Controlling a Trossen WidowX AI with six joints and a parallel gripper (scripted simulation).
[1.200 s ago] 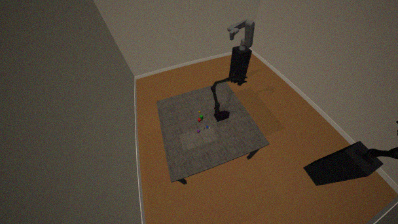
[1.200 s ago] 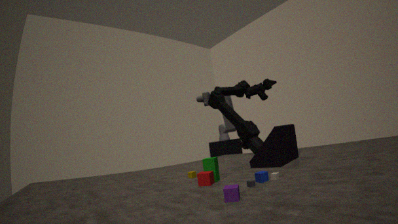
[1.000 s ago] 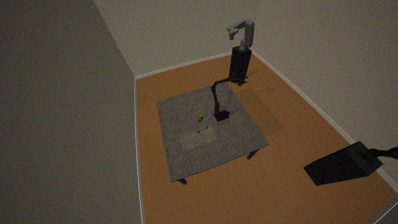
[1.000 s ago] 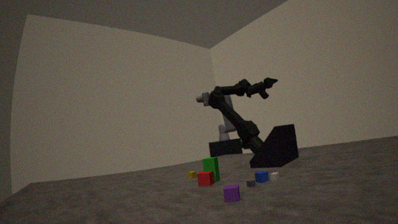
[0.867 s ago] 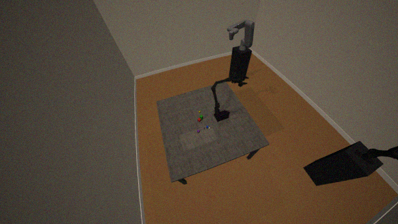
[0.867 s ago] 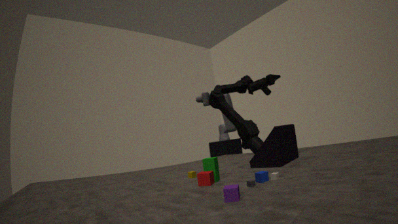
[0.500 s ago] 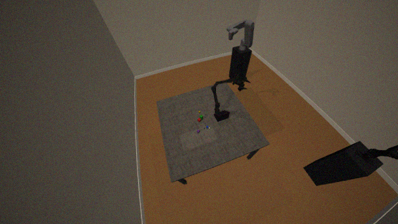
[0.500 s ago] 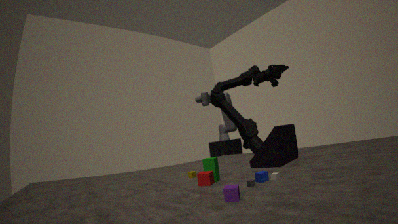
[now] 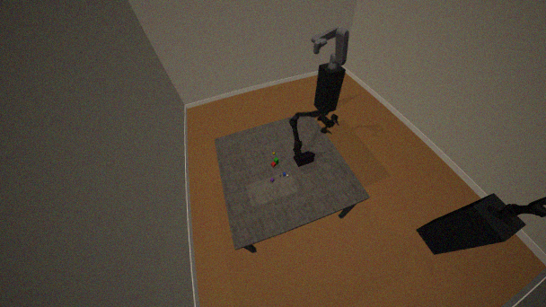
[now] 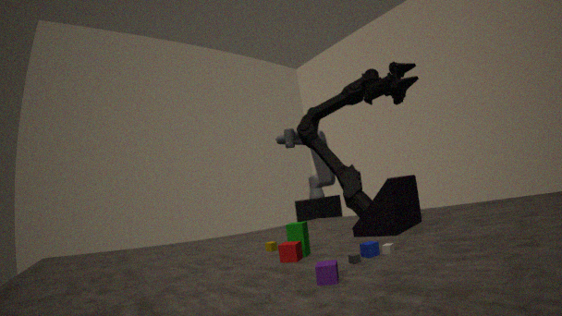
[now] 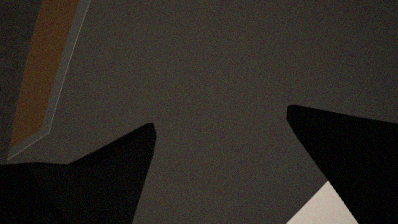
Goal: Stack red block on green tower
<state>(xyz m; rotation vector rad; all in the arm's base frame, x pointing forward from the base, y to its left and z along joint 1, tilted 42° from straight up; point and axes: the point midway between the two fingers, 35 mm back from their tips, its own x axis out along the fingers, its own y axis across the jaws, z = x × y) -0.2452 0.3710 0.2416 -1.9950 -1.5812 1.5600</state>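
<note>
Now: gripper tip 520 mm short of the red block, 160 mm to the left of it and 470 mm above it. Round my gripper tip: blue block (460 mm ahead, 20 mm to the right, 480 mm below); then white block (440 mm ahead, 10 mm to the left, 480 mm below); then dark grey block (500 mm ahead, 20 mm to the right, 480 mm below).
</note>
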